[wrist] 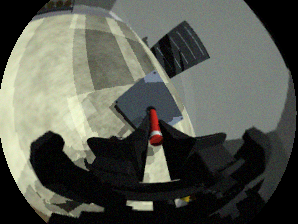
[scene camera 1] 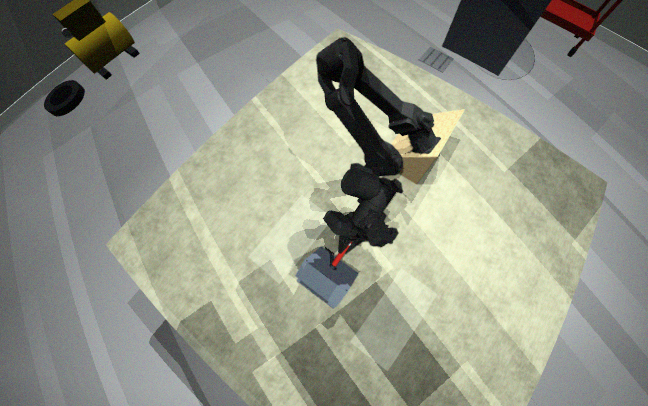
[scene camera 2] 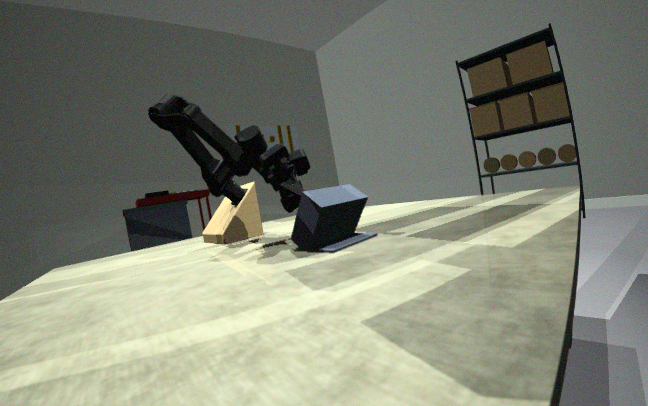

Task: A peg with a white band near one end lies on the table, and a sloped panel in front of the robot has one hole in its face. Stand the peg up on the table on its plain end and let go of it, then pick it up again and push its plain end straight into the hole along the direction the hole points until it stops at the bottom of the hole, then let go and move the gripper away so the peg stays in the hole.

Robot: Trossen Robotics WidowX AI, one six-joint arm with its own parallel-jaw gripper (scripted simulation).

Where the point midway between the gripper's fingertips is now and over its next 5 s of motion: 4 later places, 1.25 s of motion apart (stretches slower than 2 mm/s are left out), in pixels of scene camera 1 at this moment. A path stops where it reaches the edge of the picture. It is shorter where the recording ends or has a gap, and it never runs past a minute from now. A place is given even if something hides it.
The gripper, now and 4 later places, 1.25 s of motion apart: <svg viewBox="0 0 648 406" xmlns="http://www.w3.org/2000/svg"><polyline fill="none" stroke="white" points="341,252 340,254 337,261 340,259 348,247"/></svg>
